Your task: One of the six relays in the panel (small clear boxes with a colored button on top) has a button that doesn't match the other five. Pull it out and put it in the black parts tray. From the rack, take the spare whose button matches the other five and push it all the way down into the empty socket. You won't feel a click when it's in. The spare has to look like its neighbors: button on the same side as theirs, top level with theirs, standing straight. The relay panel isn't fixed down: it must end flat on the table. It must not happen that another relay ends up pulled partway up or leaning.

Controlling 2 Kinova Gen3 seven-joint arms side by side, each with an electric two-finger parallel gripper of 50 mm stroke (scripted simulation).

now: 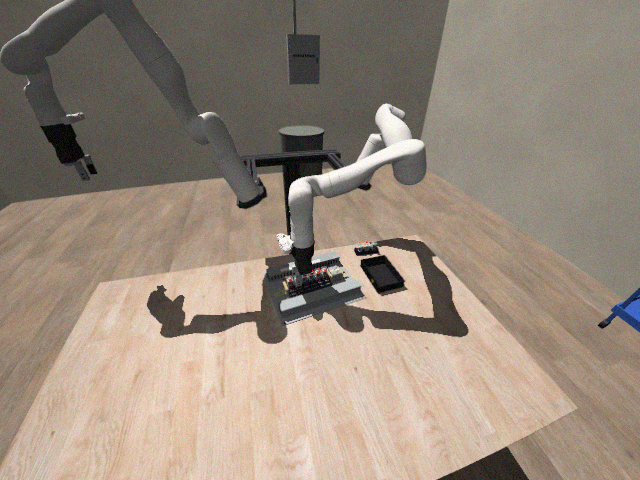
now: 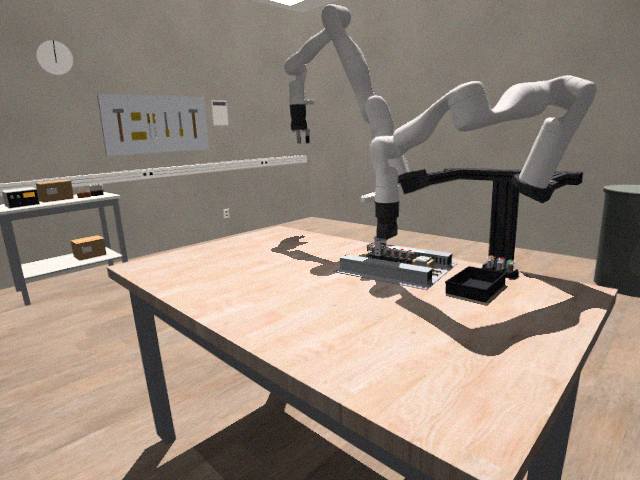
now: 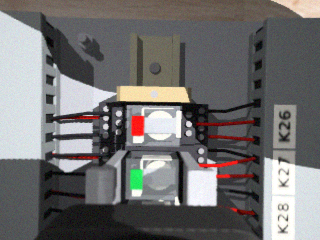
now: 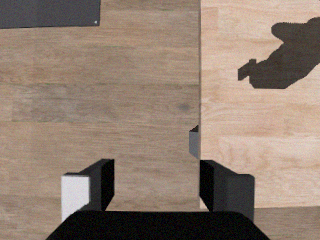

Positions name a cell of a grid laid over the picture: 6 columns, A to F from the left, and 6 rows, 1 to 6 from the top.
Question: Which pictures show the black parts tray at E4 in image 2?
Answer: Image 1 and image 2 only.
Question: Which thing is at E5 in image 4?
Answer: My right gripper.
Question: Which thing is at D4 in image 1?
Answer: A black parts tray.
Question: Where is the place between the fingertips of my left gripper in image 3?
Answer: C5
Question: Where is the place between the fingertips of my right gripper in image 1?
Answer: A3
